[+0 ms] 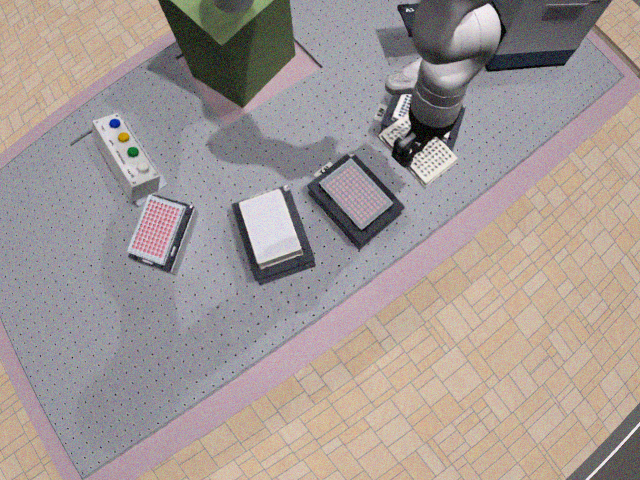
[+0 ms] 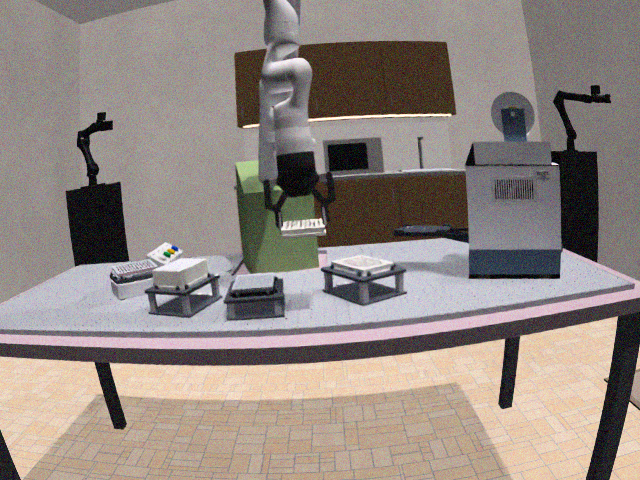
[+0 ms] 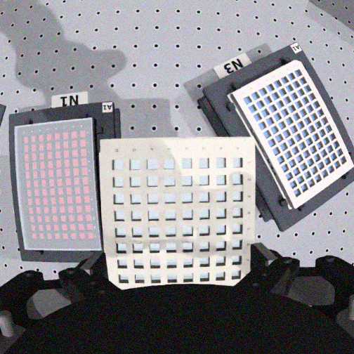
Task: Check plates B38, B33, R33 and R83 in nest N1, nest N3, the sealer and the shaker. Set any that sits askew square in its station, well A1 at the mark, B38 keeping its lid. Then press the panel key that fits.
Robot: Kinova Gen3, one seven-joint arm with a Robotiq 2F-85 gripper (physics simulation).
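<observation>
My gripper (image 1: 422, 143) (image 2: 302, 227) (image 3: 179, 264) is shut on a cream plate (image 1: 434, 161) (image 2: 303, 227) (image 3: 178, 206), held level above the table between N1 and N3. The plate with pink wells (image 1: 355, 193) (image 3: 59, 185) lies about parallel to nest N1 (image 3: 19, 200). The white plate with blue wells (image 1: 402, 105) (image 2: 361, 264) (image 3: 295, 134) lies in nest N3 (image 3: 225, 92). A thick white plate (image 1: 270, 227) (image 2: 179, 272) is on the middle station (image 1: 307, 264). A pink-welled plate (image 1: 157, 228) (image 2: 133, 267) lies on the far-left unit. Plate names are unreadable.
The key panel (image 1: 124, 160) (image 2: 157, 252) has blue, yellow, green and white keys and stands behind the far-left unit. A green block (image 1: 242, 56) (image 2: 279, 232) stands behind the nests. A large grey machine (image 1: 542, 38) (image 2: 511, 217) stands at the right, with a dark tray beside it.
</observation>
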